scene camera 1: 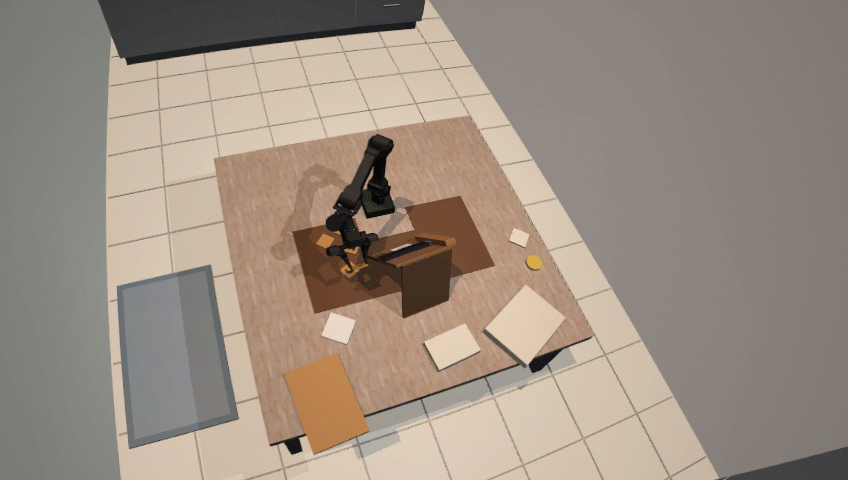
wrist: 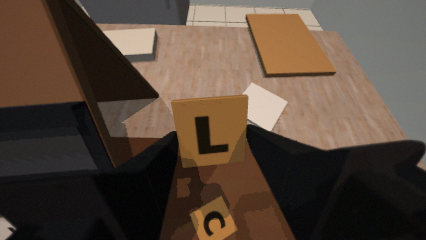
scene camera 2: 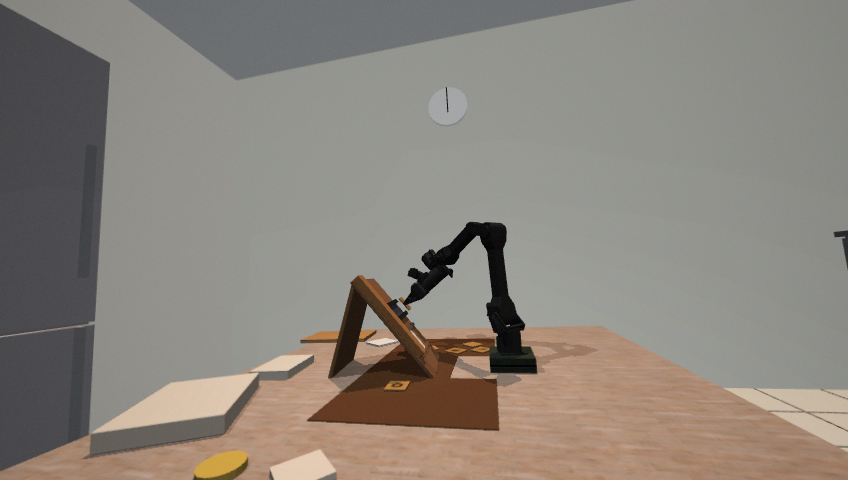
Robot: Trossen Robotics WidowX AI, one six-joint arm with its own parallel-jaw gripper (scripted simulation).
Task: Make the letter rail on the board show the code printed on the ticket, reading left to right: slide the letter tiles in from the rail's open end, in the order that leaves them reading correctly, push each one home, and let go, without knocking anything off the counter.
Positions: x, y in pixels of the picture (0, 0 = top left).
Labels:
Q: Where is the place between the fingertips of my gripper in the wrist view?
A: At 212, 132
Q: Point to a slanted wooden board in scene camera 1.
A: At 425, 265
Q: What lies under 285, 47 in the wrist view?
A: An orange panel.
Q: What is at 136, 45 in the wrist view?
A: A cream slab.

